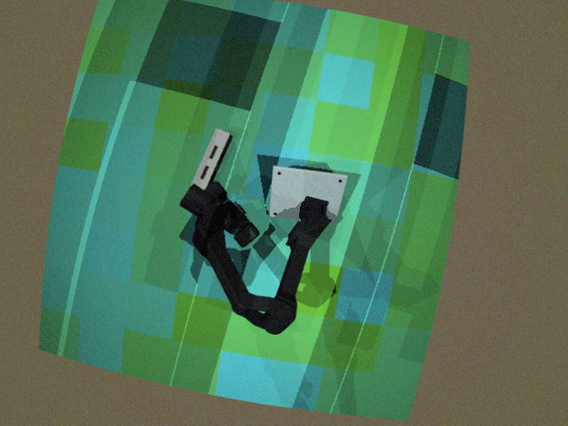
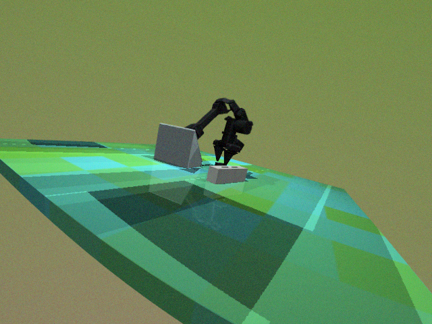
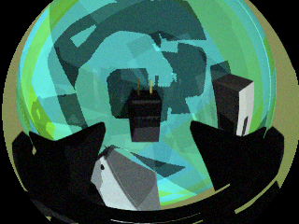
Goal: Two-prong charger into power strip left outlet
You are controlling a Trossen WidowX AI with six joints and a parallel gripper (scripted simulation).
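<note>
The dark charger is 2 cm to the left of my gripper tip, 2 cm below it and 1 cm ahead of it.
</note>
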